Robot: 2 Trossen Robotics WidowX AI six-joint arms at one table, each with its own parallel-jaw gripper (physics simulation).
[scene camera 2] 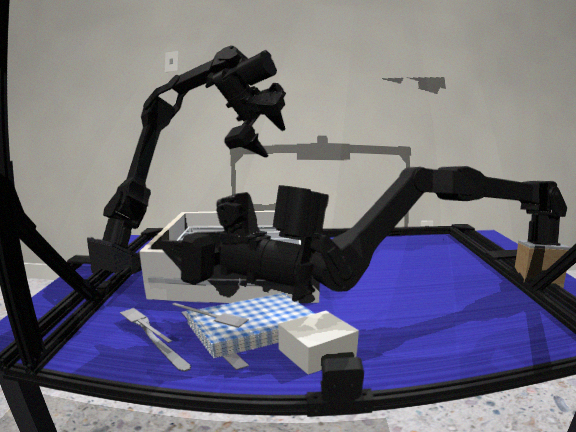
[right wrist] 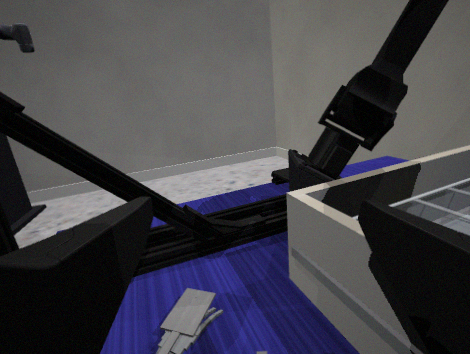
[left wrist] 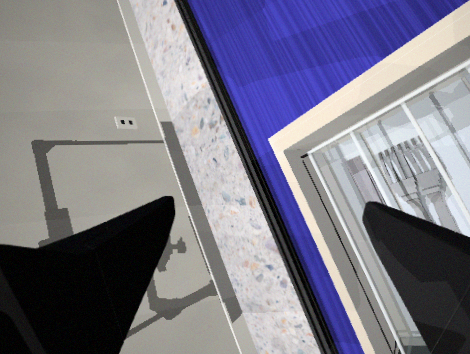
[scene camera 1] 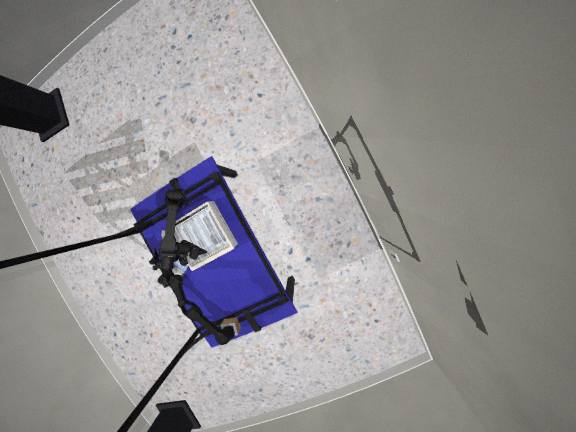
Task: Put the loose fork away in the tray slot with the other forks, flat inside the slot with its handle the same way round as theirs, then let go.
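Note:
A loose fork (right wrist: 214,316) lies on the blue mat against a flat-headed utensil (scene camera 2: 134,315) (right wrist: 190,310); its tines show beside that head in the right wrist view, and the flat head partly hides it. The cream tray (scene camera 2: 170,291) (left wrist: 320,114) (right wrist: 320,239) (scene camera 1: 226,227) holds a clear divided insert. Forks (left wrist: 407,167) lie in one of its slots, tines toward the tray's end wall. My left gripper (scene camera 2: 275,143) (left wrist: 268,208) is open, high above the tray. My right gripper (scene camera 2: 162,246) (right wrist: 257,208) is open and empty, in front of the tray and above the mat, near the loose cutlery.
A blue checked napkin (scene camera 2: 250,317) carries another flat-headed utensil (scene camera 2: 232,320); a handle end (scene camera 2: 236,361) shows under it. A white block (scene camera 2: 319,340) stands beside the napkin. A brown block (scene camera 2: 526,262) (scene camera 1: 231,325) is by the right arm's base. Black frame rails border the mat.

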